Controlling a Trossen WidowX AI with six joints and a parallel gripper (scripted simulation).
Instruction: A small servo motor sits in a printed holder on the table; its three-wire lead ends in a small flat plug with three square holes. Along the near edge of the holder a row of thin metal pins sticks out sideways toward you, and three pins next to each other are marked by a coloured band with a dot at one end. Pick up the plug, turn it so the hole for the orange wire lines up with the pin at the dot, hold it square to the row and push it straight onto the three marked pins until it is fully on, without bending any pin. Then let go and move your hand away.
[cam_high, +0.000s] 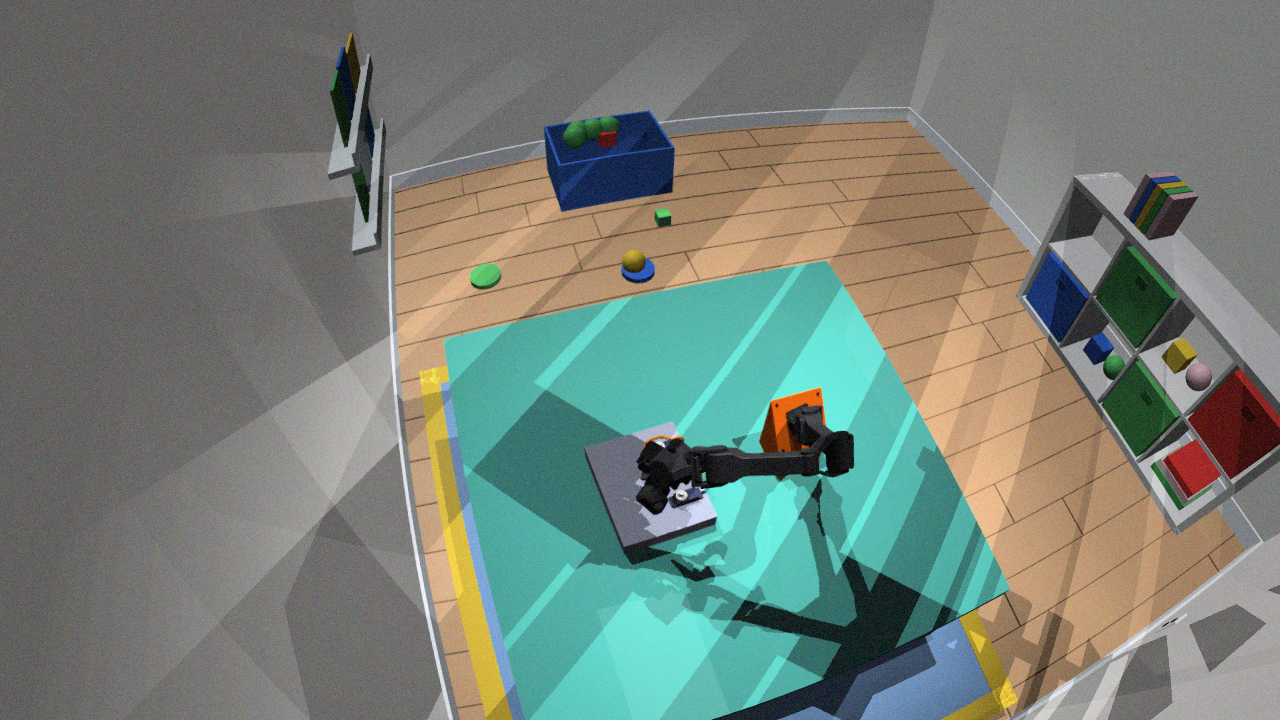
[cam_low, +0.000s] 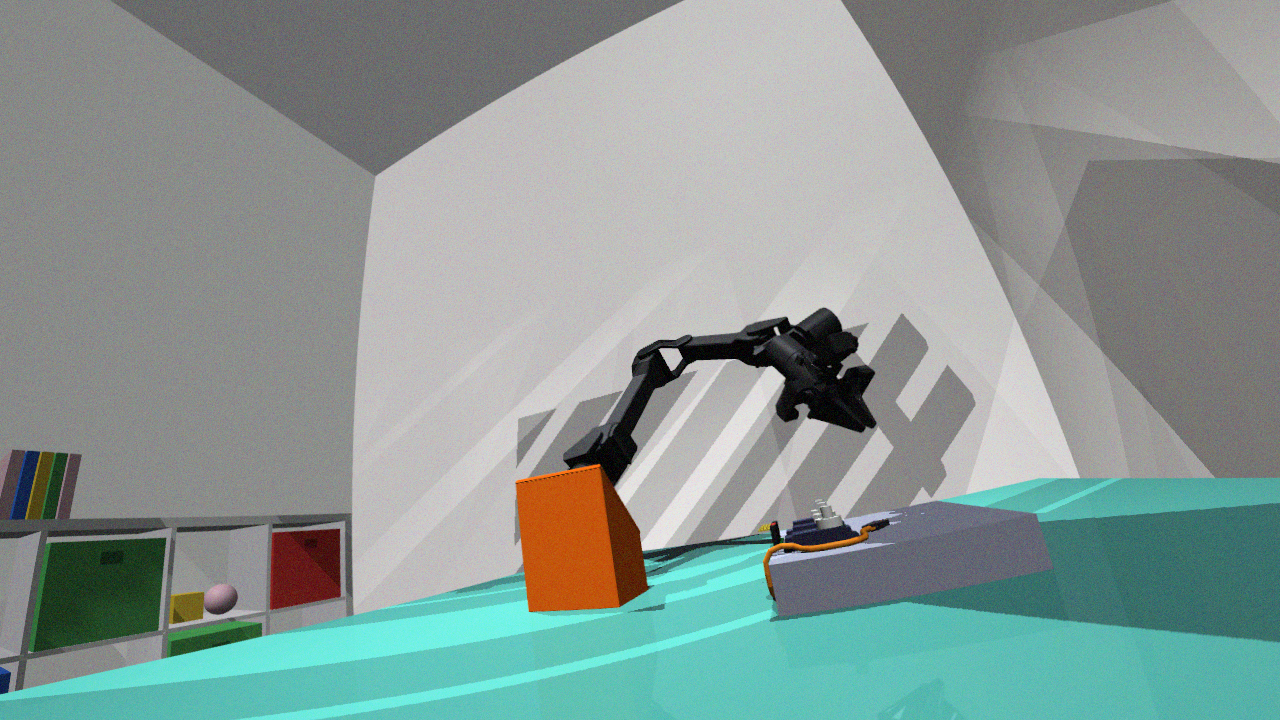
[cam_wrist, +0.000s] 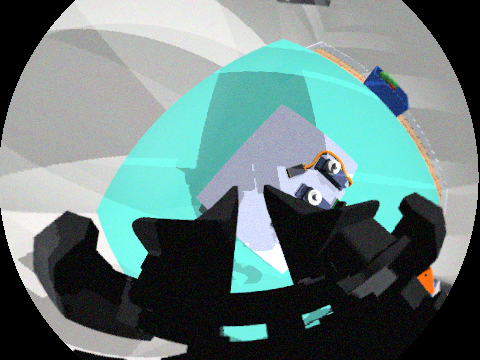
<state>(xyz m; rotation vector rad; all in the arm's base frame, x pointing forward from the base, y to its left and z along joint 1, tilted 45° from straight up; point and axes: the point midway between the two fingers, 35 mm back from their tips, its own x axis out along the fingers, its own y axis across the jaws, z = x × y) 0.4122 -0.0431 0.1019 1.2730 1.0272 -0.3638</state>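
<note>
The red band lies 16 cm behind my gripper tip, 10 cm below it and 7 cm to the right of it. Also, from my gripper tip: grey printed holder: 15 cm below, 7 cm to the right; servo: 12 cm below, 11 cm behind, 6 cm to the right.
</note>
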